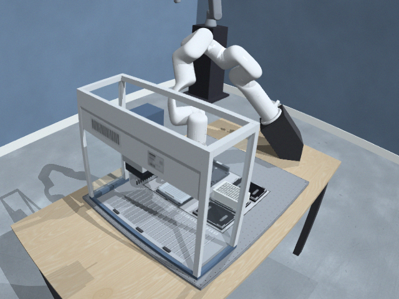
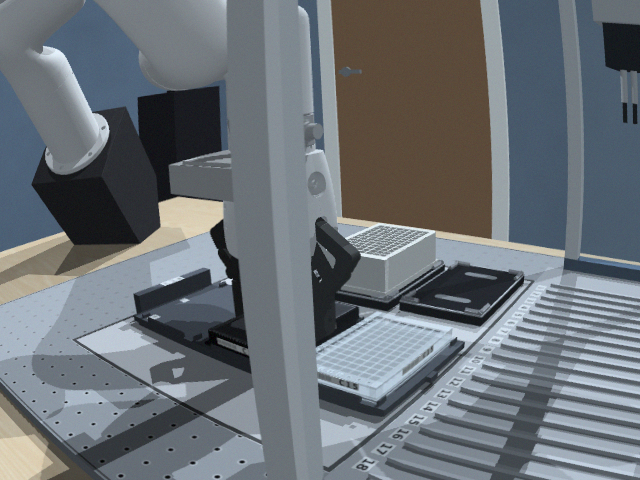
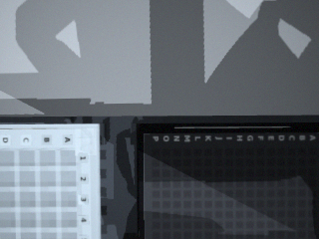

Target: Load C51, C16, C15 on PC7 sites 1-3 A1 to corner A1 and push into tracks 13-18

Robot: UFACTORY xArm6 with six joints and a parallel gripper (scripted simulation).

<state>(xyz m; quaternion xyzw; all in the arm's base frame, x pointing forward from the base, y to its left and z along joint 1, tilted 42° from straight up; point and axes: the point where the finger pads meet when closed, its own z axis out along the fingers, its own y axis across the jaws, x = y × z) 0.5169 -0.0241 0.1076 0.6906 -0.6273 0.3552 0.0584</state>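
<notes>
The black 384-well plate C16 lies 1 cm below my hand. From my hand the other things lie so: black carrier PC7: 1 cm below, 1 cm behind; white frame post: 22 cm to the right, 22 cm above, 19 cm ahead.
</notes>
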